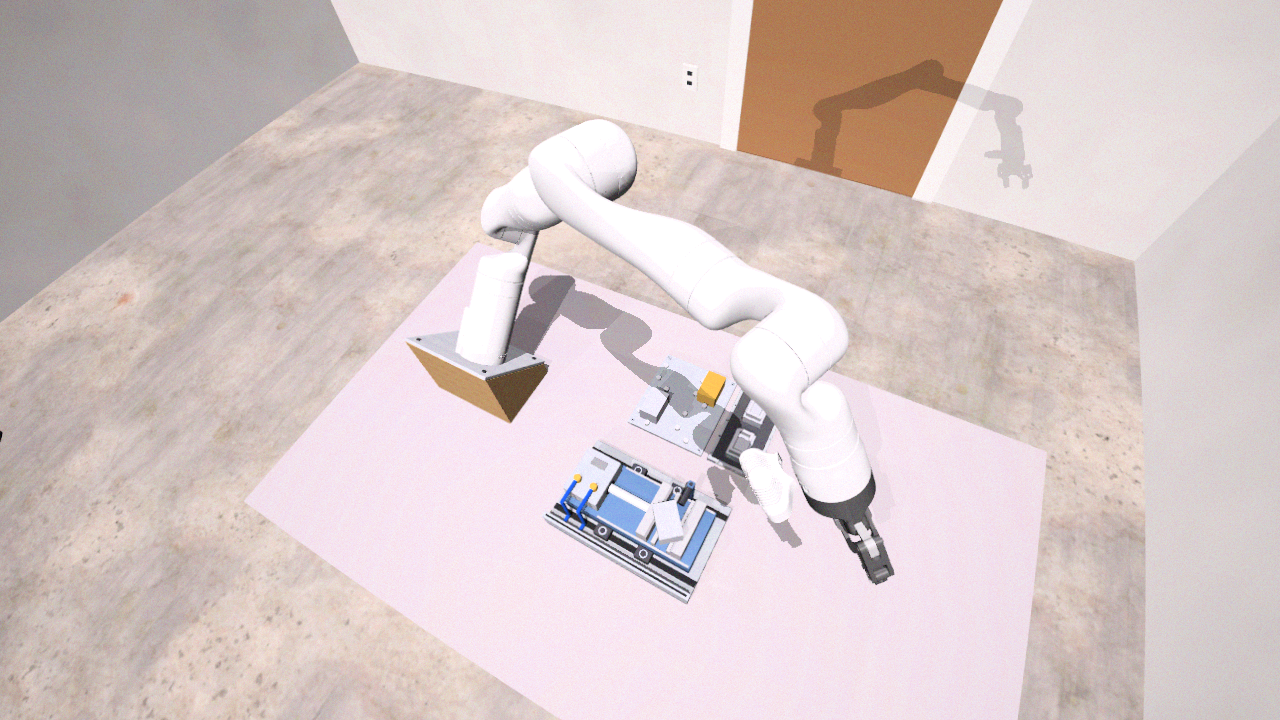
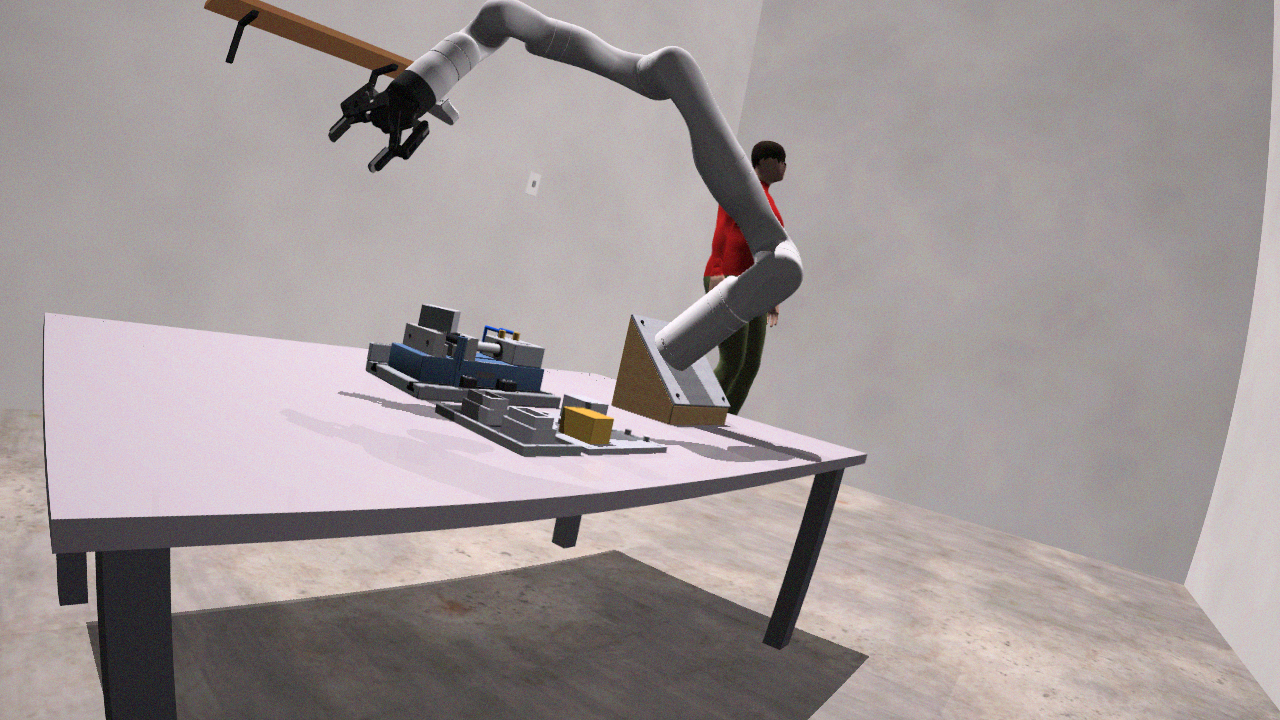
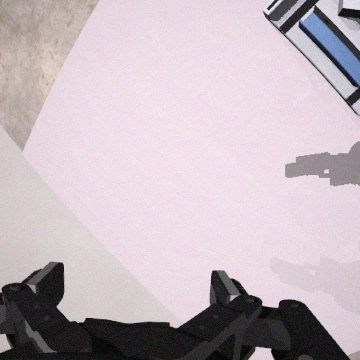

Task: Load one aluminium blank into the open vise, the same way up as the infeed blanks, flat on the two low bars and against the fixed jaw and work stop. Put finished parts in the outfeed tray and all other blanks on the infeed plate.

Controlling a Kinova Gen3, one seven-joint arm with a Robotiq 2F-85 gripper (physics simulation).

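Frame: origin at the arm's base, x ahead, y left, z up, level; centimetres.
Where they show: gripper, fingertip midpoint: (image 2: 349,153) (image 3: 136,282); arm's base, origin of the base link: (image 1: 482,356) (image 2: 671,351).
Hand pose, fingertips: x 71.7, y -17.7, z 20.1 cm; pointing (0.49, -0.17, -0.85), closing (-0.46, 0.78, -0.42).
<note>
Things, the pixels of their top centre, and the offset from my fingertips. "spot": a spot on its surface instead. Level surfaces: height alone.
- vise, middle of its top: (image 2: 472,332) (image 1: 636,501) dx -31.6, dy +2.0, dz -23.1 cm
- grey blank, middle of its top: (image 2: 441,307) (image 1: 667,519) dx -25.1, dy +0.1, dz -19.8 cm
- infeed plate, middle of its top: (image 2: 581,429) (image 1: 683,401) dx -31.8, dy +28.3, dz -32.2 cm
- silver blank, middle of its top: (image 2: 586,399) (image 1: 654,401) dx -36.9, dy +24.4, dz -28.6 cm
- orange block, middle of its top: (image 2: 588,412) (image 1: 711,384) dx -27.0, dy +32.3, dz -28.6 cm
- nearer, middle of its top: (image 2: 488,394) (image 1: 741,441) dx -17.6, dy +22.1, dz -28.9 cm
- farther, middle of its top: (image 2: 531,412) (image 1: 758,405) dx -16.6, dy +31.1, dz -28.9 cm
- dark cylinder, surface spot: (image 1: 687,491) spot: dx -23.9, dy +7.0, dz -23.4 cm
- table, its level: dz -33.0 cm
My gripper (image 1: 877,572) (image 2: 358,147) (image 3: 136,282) is open and empty, high above the table, beyond the vise's jaw end. The vise (image 1: 622,514) (image 2: 501,374) (image 3: 330,47) has a grey blank (image 1: 668,521) (image 2: 439,319) up on top of its jaws, turned askew to them; the low bars beneath are hidden. The infeed plate (image 1: 664,429) (image 2: 640,445) holds a silver blank (image 1: 654,403) and an orange block (image 1: 711,388) (image 2: 586,425). The dark outfeed tray (image 1: 726,436) beside it holds two grey stepped parts, one nearer (image 1: 742,442) and one farther (image 1: 753,413).
Two blue handles with yellow knobs (image 1: 592,487) rise at the vise's other end. A dark cylinder (image 1: 687,491) stands up beside the askew blank. The arm's wedge base (image 1: 483,385) (image 2: 657,385) stands on the table (image 1: 402,501) (image 2: 205,429). A person in red (image 2: 729,241) stands behind the arm.
</note>
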